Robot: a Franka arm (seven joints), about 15 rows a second.
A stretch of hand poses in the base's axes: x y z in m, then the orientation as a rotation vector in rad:
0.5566, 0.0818, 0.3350, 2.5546, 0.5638, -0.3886
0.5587, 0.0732, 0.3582, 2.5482, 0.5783, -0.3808
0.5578, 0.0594, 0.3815, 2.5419, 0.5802, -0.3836
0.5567, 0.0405, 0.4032, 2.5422, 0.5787, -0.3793
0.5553, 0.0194, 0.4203, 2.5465, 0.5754, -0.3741
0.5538, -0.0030, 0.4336, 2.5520, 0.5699, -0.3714
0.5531, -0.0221, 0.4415, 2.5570, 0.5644, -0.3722
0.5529, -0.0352, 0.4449, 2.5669, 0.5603, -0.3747
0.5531, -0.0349, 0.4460, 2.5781, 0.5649, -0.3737
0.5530, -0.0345, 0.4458, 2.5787, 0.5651, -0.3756
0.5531, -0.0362, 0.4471, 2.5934, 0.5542, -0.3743
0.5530, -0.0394, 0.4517, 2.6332, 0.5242, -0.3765
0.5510, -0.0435, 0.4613, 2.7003, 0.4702, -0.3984
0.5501, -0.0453, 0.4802, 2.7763, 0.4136, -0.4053
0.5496, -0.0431, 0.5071, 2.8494, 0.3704, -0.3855
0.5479, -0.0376, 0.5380, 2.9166, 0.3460, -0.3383
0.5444, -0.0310, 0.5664, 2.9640, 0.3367, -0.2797
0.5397, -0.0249, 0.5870, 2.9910, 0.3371, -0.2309
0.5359, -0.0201, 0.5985, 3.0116, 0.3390, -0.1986
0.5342, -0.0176, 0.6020, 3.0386, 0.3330, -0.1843
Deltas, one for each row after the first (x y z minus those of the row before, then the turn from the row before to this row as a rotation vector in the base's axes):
0.0021, -0.0086, 0.0232, -0.0018, -0.0028, 0.0128
-0.0009, -0.0138, 0.0233, -0.0055, 0.0020, 0.0024
-0.0011, -0.0189, 0.0217, 0.0001, -0.0034, -0.0002
-0.0014, -0.0211, 0.0171, 0.0034, -0.0041, -0.0023
-0.0015, -0.0224, 0.0133, 0.0038, -0.0027, -0.0046
-0.0007, -0.0191, 0.0079, 0.0032, -0.0003, -0.0051
-0.0002, -0.0131, 0.0034, 0.0082, 0.0016, -0.0058
0.0002, 0.0003, 0.0011, 0.0119, 0.0010, 0.0003
-0.0001, 0.0004, -0.0002, 0.0006, 0.0014, -0.0004
0.0001, -0.0017, 0.0013, 0.0111, -0.0021, -0.0108
-0.0001, -0.0032, 0.0046, 0.0299, -0.0017, -0.0304
-0.0020, -0.0041, 0.0096, 0.0503, 0.0097, -0.0556
-0.0009, -0.0018, 0.0189, 0.0597, -0.0004, -0.0558
-0.0005, 0.0022, 0.0269, 0.0607, -0.0165, -0.0419
-0.0017, 0.0055, 0.0309, 0.0591, -0.0323, -0.0249
-0.0035, 0.0066, 0.0284, 0.0435, -0.0381, -0.0104
-0.0047, 0.0061, 0.0206, 0.0263, -0.0311, -0.0014
-0.0038, 0.0048, 0.0115, 0.0207, -0.0200, -0.0003
-0.0017, 0.0025, 0.0035, 0.0259, -0.0079, -0.0069

